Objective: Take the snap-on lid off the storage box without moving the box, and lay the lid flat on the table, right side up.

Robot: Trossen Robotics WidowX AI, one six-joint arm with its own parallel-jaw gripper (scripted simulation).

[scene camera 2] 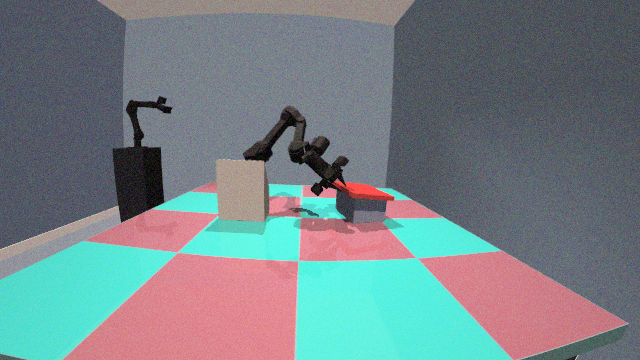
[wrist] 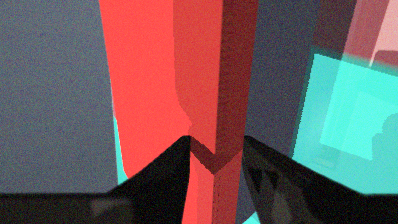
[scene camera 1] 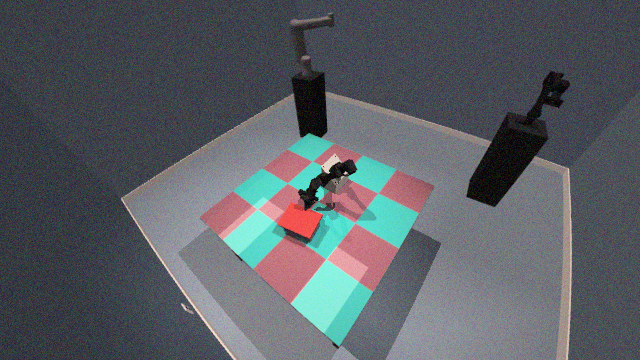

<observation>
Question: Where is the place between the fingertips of the gripper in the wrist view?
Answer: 215, 143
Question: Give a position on a red lid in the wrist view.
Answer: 172, 75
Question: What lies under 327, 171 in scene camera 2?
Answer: The gripper.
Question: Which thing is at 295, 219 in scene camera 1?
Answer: A red lid.
</observation>
